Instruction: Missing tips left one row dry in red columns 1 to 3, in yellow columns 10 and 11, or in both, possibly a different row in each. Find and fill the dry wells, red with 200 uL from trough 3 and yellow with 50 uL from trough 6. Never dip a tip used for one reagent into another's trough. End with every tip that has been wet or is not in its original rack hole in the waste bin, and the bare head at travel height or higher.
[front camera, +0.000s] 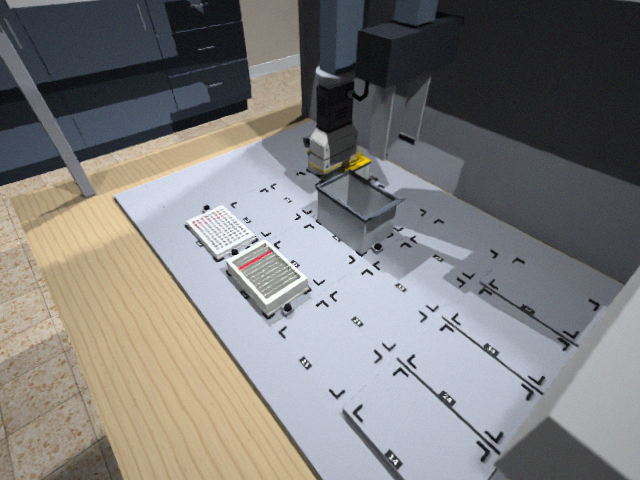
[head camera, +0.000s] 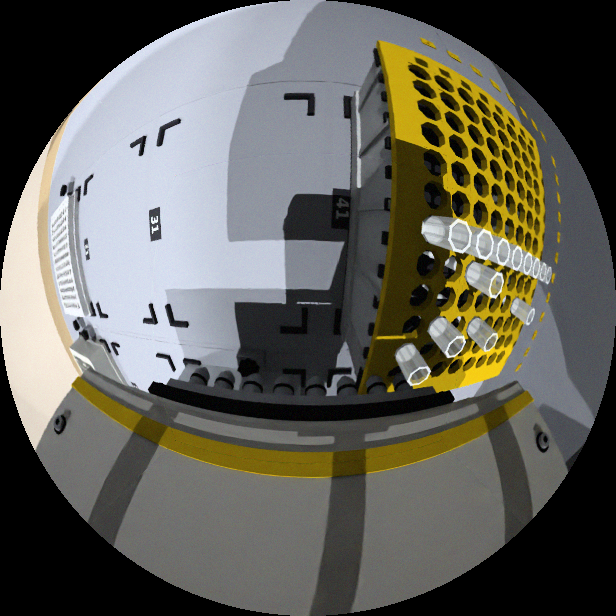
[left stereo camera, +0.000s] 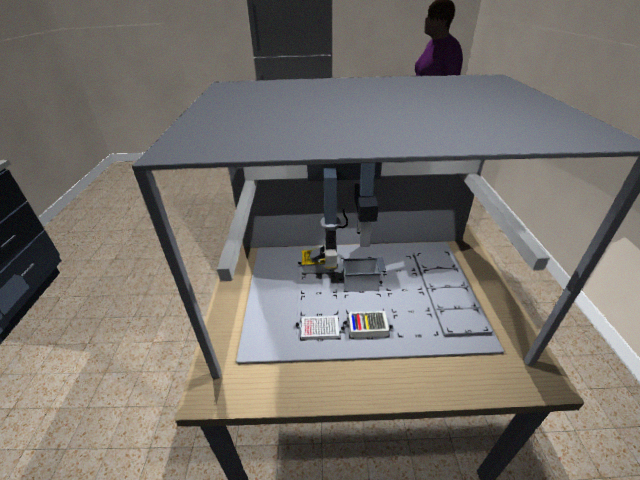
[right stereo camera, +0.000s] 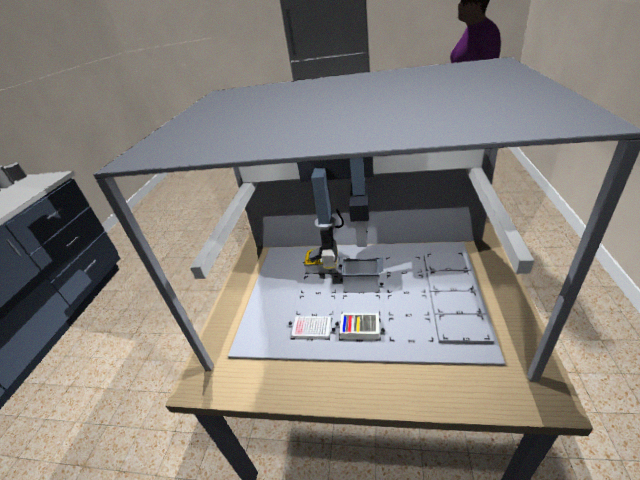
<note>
In view: a pipette tip (head camera: 415, 370), a pipette tip (head camera: 478, 330), a pipette tip (head camera: 451, 233) and a back panel (front camera: 527, 123).
The back panel is seen too in the left stereo camera view (left stereo camera: 411, 208) and in the right stereo camera view (right stereo camera: 438, 205).
</note>
